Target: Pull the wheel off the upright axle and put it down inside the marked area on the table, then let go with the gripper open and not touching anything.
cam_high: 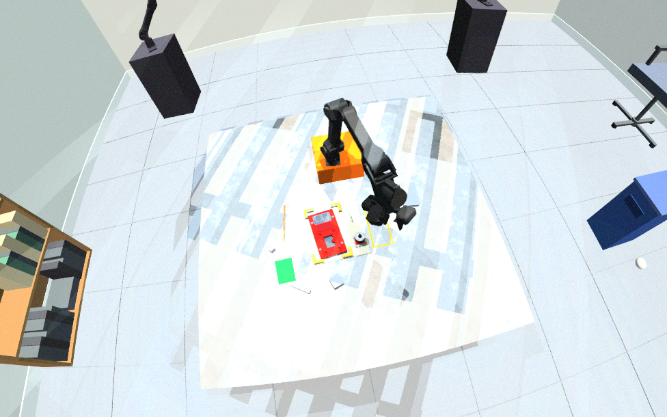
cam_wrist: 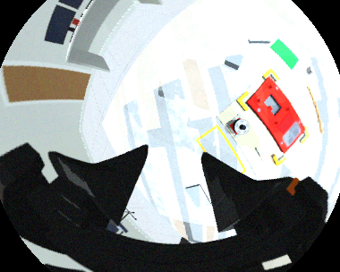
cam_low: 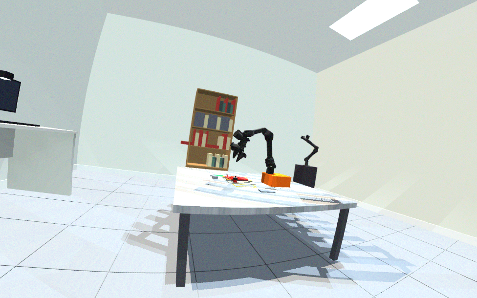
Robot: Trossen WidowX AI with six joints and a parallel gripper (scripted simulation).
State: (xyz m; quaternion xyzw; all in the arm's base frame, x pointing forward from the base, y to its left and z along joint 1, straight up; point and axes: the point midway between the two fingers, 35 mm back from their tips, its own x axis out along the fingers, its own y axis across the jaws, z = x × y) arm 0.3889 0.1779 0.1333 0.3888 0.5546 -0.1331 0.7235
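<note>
The dark wheel lies 5 cm behind my gripper tip, 11 cm to the right of it and 16 cm below it. Also, from my gripper tip: thin stick: 16 cm behind, 42 cm to the right, 20 cm below; green card: 5 cm ahead, 41 cm to the right, 20 cm below.
</note>
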